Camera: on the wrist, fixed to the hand. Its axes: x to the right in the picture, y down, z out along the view.
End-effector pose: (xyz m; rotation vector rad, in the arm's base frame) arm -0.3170 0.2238 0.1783 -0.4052 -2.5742 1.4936
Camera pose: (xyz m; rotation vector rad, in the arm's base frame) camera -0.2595 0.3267 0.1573 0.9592 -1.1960 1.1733
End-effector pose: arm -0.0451 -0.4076 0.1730 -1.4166 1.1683 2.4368
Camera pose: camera -0.0010 -0.5126 0.2099 -1.6008 0.4083 0.7159
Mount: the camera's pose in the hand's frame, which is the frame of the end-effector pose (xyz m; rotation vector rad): -0.0238 0.0760 -0.0894 0.6301 0.4097 -1.5019
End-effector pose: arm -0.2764 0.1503 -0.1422 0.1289 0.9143 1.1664
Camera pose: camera -0.3945 0.1314 -0.1468 -0.2811 1.3073 -0.5262
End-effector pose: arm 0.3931 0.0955 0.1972 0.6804 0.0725 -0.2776
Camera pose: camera 0.3934 0.2137 0.1779 1.2048 0.9381 -1.6469
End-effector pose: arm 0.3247 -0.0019 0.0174 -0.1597 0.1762 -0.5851
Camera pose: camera 0.3270 0.0650 -0.0818 0.5135 0.2420 -2.1355
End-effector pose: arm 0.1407 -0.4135 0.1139 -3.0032 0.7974 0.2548
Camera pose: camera 0.0963 -0.4737 0.2074 -2.2061 -1.1915 -0.5343
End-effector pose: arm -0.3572 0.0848 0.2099 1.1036 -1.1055 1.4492
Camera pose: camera -0.4383 0.1594 0.1631 1.4214 0.5685 0.6390
